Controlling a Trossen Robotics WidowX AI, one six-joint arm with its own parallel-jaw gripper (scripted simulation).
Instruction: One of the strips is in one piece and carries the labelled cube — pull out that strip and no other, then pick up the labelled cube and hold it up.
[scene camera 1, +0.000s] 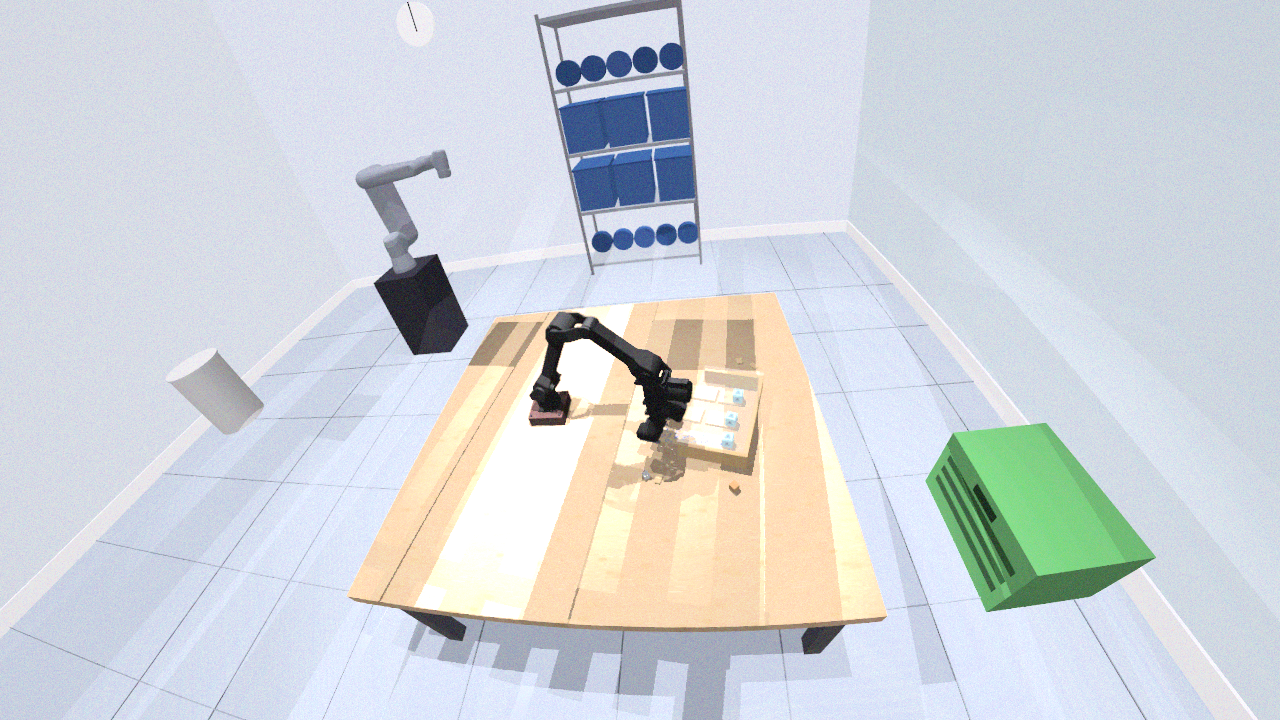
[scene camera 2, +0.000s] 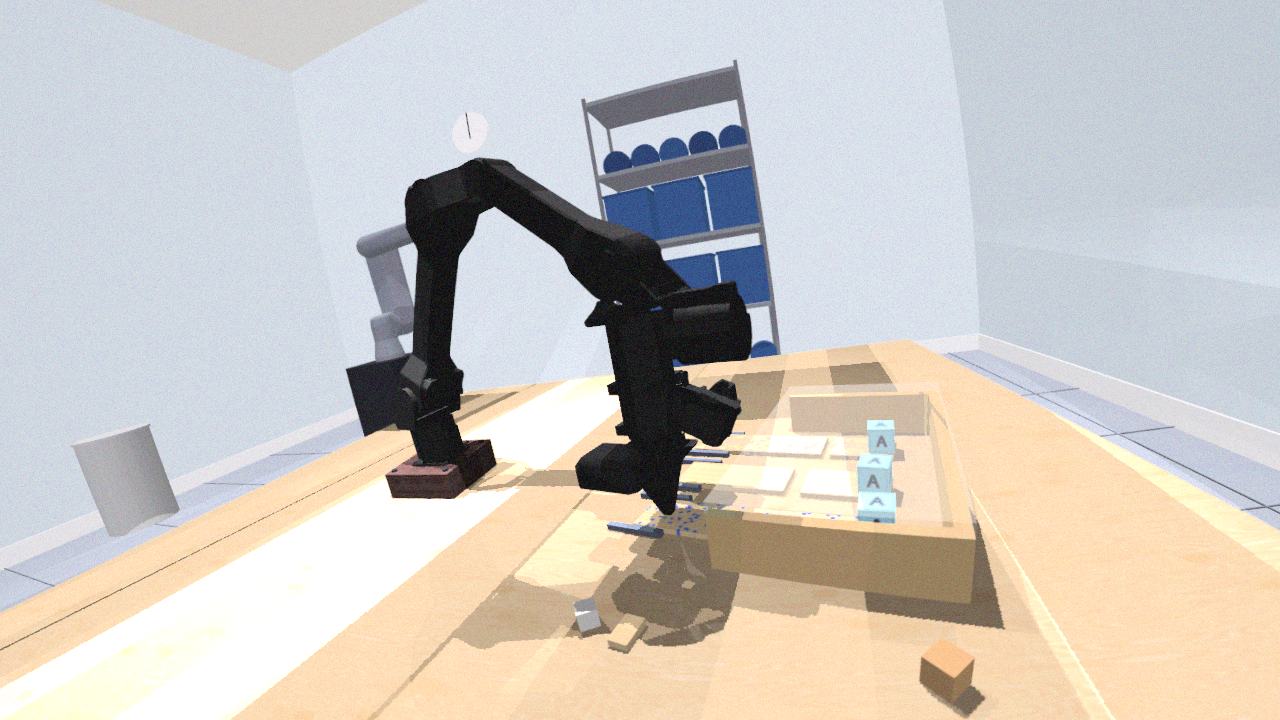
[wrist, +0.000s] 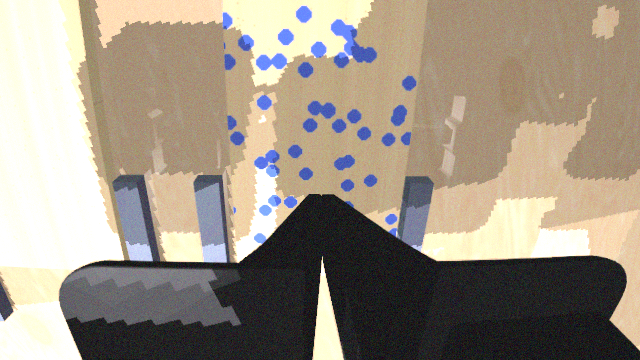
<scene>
In view: my gripper (scene camera 2: 668, 513).
My gripper also shows in scene camera 1 (scene camera 1: 660, 432) and in the wrist view (wrist: 320, 207).
</scene>
